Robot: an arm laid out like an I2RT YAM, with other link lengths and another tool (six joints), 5 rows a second.
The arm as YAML. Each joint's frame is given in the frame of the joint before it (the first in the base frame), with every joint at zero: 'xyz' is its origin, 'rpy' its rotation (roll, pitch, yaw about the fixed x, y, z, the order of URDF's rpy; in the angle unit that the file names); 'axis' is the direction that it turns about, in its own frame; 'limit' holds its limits. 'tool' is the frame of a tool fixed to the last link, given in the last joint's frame.
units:
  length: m
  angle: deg
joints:
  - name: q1
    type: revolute
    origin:
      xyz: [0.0, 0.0, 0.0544]
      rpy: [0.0, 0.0, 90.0]
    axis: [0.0, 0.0, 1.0]
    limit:
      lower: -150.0
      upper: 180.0
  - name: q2
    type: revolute
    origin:
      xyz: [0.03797, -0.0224, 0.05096]
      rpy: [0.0, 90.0, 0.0]
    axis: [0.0, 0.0, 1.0]
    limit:
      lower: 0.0
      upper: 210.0
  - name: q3
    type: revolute
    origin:
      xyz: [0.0, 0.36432, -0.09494]
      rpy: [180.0, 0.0, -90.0]
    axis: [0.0, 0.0, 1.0]
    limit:
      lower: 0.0
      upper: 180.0
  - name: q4
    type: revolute
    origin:
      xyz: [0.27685, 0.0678, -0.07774]
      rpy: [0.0, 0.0, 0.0]
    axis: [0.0, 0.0, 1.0]
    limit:
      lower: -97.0
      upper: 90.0
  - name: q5
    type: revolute
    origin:
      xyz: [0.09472, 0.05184, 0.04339]
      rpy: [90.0, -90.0, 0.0]
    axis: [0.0, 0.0, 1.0]
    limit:
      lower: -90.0
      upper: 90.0
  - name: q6
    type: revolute
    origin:
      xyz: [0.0, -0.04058, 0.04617]
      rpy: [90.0, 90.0, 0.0]
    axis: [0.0, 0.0, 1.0]
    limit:
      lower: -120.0
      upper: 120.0
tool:
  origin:
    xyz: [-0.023, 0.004, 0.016]
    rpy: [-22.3, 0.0, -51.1]
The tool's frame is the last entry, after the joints.
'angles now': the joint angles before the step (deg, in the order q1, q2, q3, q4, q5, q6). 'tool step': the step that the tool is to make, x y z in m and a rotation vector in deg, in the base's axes. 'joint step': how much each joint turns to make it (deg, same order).
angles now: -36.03, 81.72, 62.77, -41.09, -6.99, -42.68
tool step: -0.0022, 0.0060, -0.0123, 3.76, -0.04, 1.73
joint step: -0.01, 0.11, -1.78, -0.30, -3.52, -0.04
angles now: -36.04, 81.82, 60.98, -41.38, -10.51, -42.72
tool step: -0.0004, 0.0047, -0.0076, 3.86, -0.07, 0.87
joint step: 0.02, 0.44, -0.65, -0.98, -3.21, 0.68
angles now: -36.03, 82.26, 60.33, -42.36, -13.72, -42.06
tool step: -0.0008, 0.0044, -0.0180, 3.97, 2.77, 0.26
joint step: 0.26, 1.67, -1.40, -1.34, -1.46, 0.66
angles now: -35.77, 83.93, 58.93, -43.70, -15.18, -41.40
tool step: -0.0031, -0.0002, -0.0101, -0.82, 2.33, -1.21
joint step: 0.06, 0.50, -1.46, 0.66, 2.34, 0.49
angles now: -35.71, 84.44, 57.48, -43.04, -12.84, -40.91
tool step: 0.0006, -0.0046, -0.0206, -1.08, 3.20, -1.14
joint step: -0.07, 2.21, -2.08, 2.35, 2.94, 0.12
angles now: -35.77, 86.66, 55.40, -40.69, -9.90, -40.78
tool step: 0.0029, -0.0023, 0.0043, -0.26, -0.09, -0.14
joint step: 0.00, 0.30, 1.14, -0.60, 0.19, 0.09
